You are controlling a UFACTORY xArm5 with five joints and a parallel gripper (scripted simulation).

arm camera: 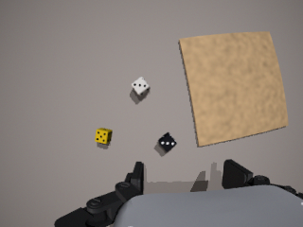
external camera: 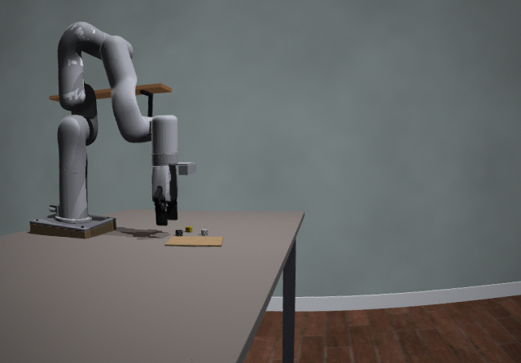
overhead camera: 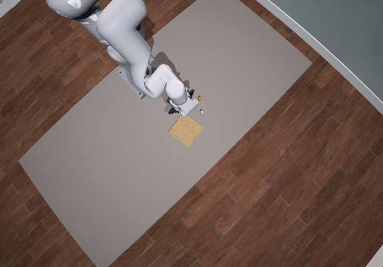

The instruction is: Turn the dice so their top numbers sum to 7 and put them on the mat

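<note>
Now: the black die 40 mm below my hand, 30 mm ahead of it and 10 mm to the left of it. From my hand the other things lie so: white die (100 mm ahead, 40 mm below, 30 mm to the left); then yellow die (90 mm to the left, 50 mm ahead, 40 mm below); then tan mat (100 mm to the right, 90 mm ahead, 50 mm below).
</note>
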